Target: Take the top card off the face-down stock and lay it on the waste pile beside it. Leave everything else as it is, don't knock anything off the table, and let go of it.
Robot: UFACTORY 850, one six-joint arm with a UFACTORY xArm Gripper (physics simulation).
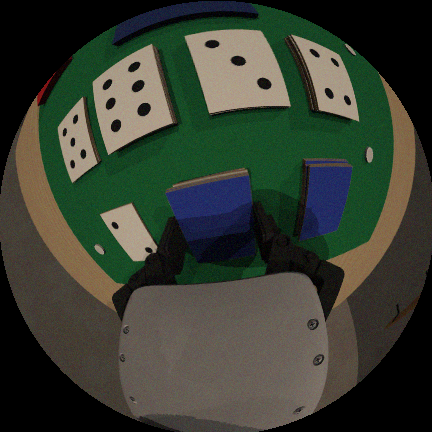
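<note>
My gripper (216,221) is shut on a blue-backed card (212,200), with one dark finger at each side edge. The card lies face down and roughly level over the waste pile, close above or on it; the exact gap is hidden. A thin pale strip of the waste pile (210,177) shows past the card's far edge, and the card covers the rest. The face-down stock (327,200), a stack with a blue back on top, stands to the right of the gripper, apart from the right finger.
Face-up cards with five (78,152), six (122,95), three (237,90) and four spots (330,75) lie in a row beyond. A two-spot card (131,231) lies close left of the left finger. A dark blue bar (185,19) is at the far edge. A white disc (369,154) lies right.
</note>
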